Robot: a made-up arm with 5 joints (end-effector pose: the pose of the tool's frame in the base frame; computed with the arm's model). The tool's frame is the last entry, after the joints.
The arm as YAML. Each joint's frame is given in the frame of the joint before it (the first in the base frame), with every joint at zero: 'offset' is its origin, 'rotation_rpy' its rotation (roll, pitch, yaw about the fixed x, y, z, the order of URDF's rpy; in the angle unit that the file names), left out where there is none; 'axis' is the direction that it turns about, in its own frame. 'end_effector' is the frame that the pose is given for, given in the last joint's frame.
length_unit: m
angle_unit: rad
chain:
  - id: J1
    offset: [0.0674, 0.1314, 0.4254]
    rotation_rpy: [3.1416, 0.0, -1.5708]
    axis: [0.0, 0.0, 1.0]
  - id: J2
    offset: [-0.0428, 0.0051, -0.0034]
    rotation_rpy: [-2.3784, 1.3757, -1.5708]
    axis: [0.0, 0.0, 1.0]
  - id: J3
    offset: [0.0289, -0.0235, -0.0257]
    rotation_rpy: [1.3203, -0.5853, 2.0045]
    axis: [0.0, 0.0, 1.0]
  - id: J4
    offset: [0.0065, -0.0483, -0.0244]
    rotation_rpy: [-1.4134, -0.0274, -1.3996]
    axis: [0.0, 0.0, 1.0]
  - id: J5
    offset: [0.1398, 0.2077, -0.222]
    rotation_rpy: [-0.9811, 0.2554, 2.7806]
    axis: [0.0, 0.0, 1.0]
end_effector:
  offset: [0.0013, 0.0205, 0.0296]
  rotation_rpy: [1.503, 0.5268, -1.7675]
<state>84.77 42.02 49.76 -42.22 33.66</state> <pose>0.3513 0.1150 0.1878 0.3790 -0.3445 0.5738 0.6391</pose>
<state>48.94 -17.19 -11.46 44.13 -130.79</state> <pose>0.2154 0.0193 0.1541 0.8032 0.5544 0.0954 -0.1958</pose>
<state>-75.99 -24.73 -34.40 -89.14 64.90</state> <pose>0.1087 0.4993 0.4848 0.3283 -0.2350 -0.2037 0.8919</pose>
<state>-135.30 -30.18 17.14 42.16 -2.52</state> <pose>-0.1828 0.1122 0.1679 0.6244 0.6192 0.1295 -0.4582</pose>
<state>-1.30 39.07 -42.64 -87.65 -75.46</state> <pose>0.3249 0.3267 0.6576 0.4512 0.2879 -0.3897 0.7494</pose>
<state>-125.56 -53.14 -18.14 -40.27 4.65</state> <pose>-0.2992 0.2328 0.2939 0.3738 -0.0521 -0.2852 -0.8810</pose>
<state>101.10 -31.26 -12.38 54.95 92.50</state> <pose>0.1147 -0.0139 0.1265 0.1923 -0.0789 0.7155 0.6669</pose>
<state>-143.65 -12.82 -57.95 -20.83 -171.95</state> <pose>-0.2182 0.3016 0.2549 0.2843 0.6479 0.6589 0.2554</pose>
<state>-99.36 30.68 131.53 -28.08 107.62</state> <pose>0.1917 -0.0316 0.2192 0.6489 -0.1728 0.6160 0.4119</pose>
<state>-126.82 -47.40 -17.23 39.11 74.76</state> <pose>-0.1333 0.1091 0.1264 0.7512 0.5627 0.2515 -0.2364</pose>
